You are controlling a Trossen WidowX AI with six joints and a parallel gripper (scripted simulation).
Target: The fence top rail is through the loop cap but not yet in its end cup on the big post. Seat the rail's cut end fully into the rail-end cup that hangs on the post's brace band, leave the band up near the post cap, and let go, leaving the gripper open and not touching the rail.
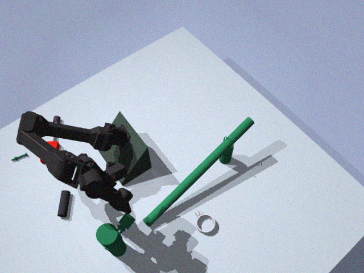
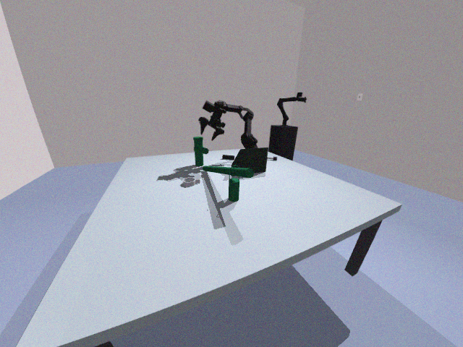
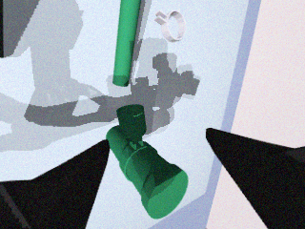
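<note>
My gripper tip is 20 mm short of the green rail-end cup, 20 mm to the left of it and 90 mm above it. Also, from my gripper tip: small green post: 30 mm behind, 460 mm to the left, 110 mm below; small green bolt: 510 mm behind, 250 mm to the right, 210 mm below; dark cylinder: 210 mm behind, 170 mm to the right, 200 mm below.
</note>
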